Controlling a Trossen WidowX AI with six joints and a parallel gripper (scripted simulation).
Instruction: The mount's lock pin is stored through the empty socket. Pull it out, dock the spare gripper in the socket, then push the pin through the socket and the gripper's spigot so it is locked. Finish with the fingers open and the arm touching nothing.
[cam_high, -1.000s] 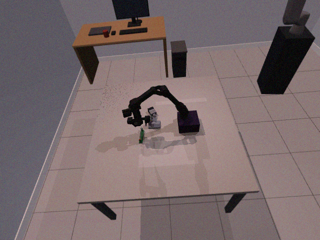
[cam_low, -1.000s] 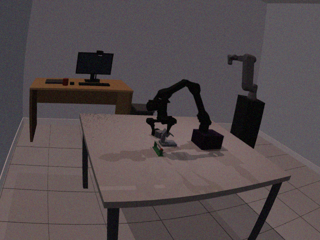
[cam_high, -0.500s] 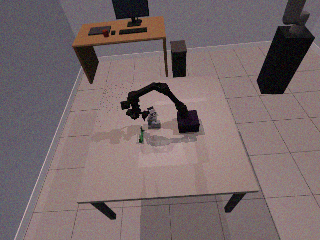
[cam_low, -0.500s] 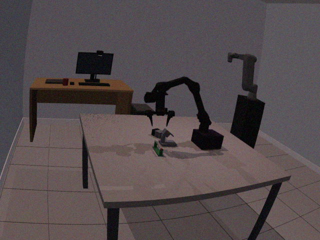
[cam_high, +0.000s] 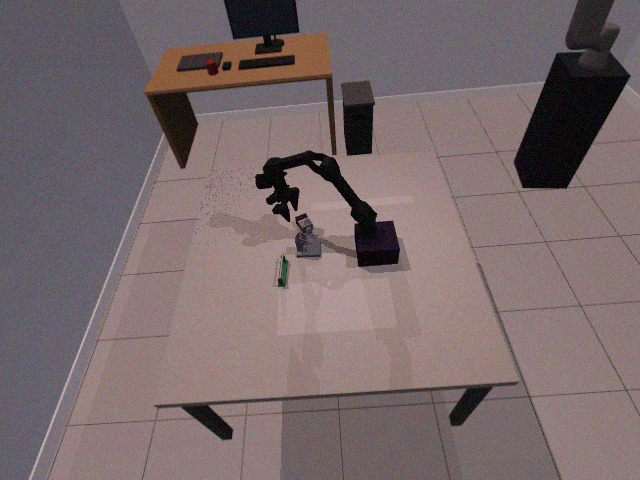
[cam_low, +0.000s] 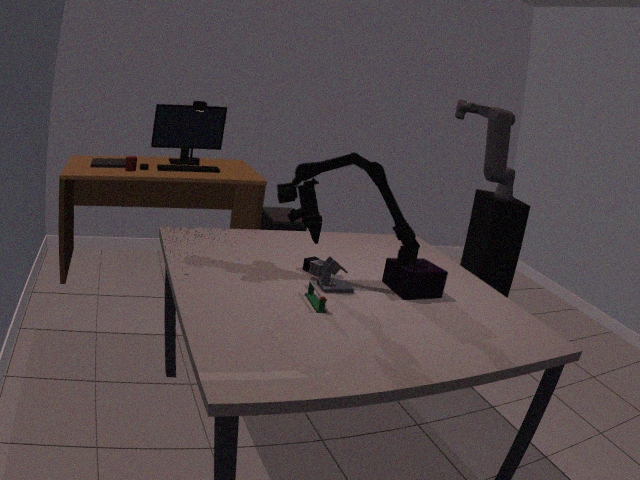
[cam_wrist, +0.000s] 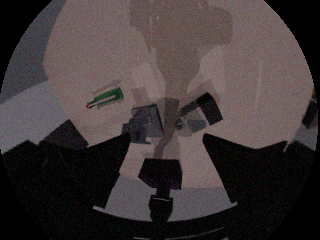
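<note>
Now: gripper tip 40 mm past the spare gripper, 50 mm to the left of it and 110 mm above it. Also, from my gripper tip: grey mount: 60 mm behind, 90 mm to the left, 80 mm below; then green bar: 30 mm ahead, 220 mm to the left, 110 mm below.
</note>
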